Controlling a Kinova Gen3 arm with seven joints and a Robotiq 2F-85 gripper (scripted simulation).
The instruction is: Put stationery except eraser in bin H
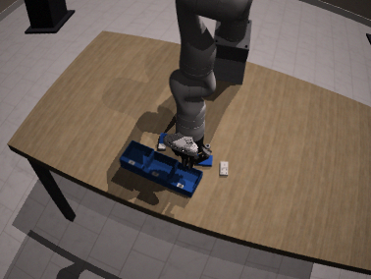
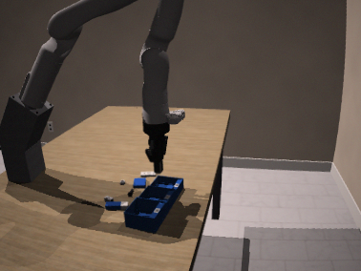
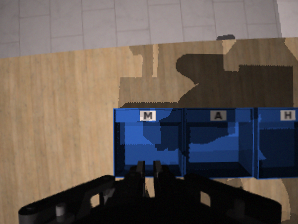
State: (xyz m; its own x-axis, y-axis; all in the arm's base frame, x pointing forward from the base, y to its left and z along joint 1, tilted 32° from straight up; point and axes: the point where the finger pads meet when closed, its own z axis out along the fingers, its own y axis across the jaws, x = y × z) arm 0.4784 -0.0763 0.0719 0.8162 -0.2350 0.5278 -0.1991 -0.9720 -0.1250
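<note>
The flat blue pad is 70 mm behind my hand, 40 mm to the left of it and 80 mm below it. Round my hand: blue three-part bin: 90 mm to the right, 60 mm below; black bolt: 90 mm behind, 30 mm to the right, 80 mm below; white domino: 50 mm behind, 110 mm to the left, 80 mm below.
</note>
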